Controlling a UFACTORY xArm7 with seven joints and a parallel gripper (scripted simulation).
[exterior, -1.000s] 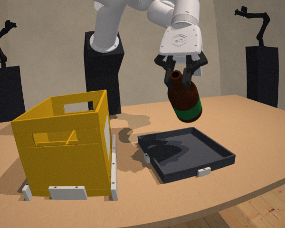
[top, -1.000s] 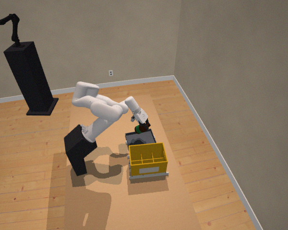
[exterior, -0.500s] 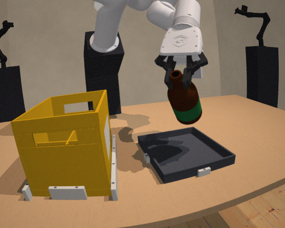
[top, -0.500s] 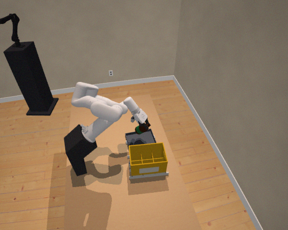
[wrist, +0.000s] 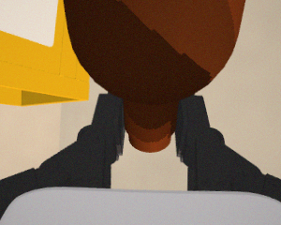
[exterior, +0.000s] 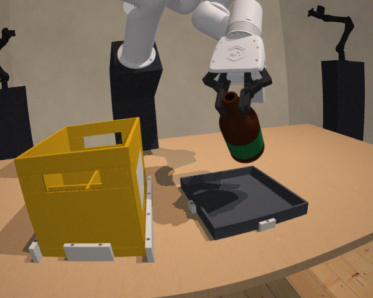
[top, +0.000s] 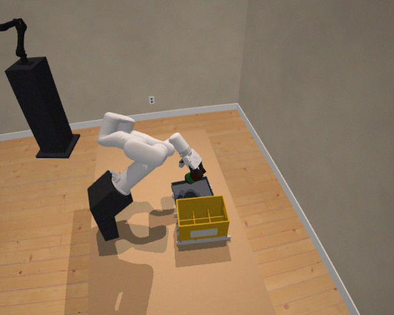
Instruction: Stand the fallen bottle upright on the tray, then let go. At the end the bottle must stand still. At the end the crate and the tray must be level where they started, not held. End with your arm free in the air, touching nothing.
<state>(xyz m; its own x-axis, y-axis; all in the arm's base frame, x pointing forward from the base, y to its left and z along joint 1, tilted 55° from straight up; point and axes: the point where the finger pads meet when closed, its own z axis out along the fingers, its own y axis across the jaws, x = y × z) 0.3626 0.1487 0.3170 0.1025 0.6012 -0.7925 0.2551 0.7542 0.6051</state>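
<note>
The bottle lies 3 cm behind my hand, 1 cm to the left of it and 4 cm below it. From my hand the other things lie so: yellow crate: 26 cm to the right, 12 cm below; tray: 6 cm behind, 1 cm to the left, 19 cm below.
</note>
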